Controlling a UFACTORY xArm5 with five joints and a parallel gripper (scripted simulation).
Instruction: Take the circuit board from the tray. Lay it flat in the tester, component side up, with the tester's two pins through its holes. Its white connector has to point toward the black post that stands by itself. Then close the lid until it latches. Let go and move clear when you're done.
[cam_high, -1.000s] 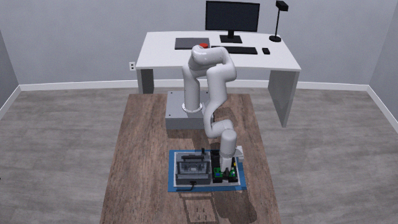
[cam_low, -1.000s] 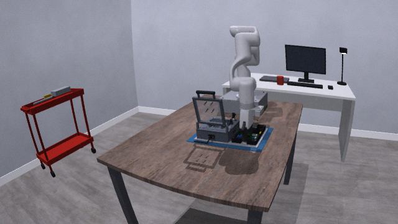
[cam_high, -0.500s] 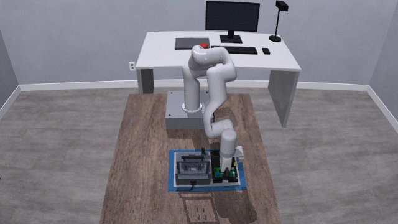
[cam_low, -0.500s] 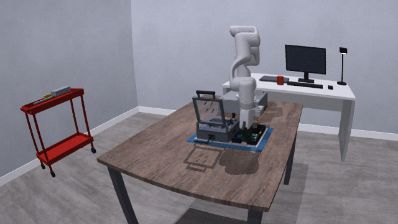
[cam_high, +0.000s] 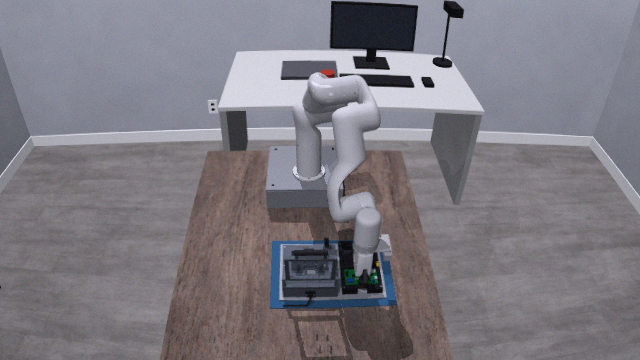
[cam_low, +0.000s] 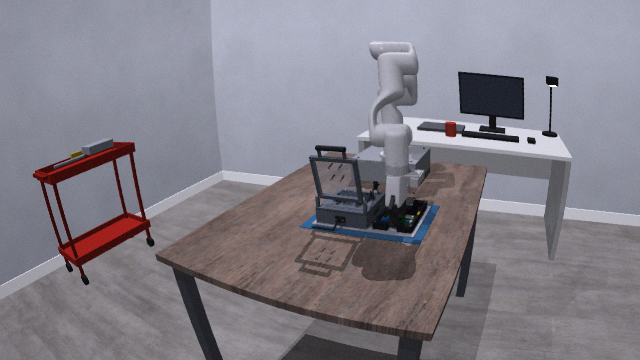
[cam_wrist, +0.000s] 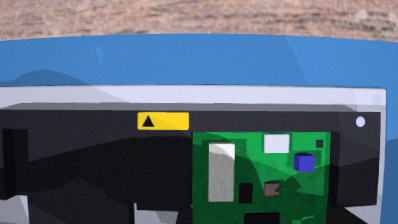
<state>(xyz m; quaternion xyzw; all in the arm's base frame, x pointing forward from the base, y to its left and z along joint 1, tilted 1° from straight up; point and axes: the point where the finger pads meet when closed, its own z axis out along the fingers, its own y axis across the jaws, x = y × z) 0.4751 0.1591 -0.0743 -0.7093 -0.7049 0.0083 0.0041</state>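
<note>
My hand is right at the green circuit board. From my hand the other things lie so: clear lid: 17 cm to the right, 16 cm above, 8 cm ahead; grey tester: 13 cm to the right, 9 cm above, 1 cm behind.
</note>
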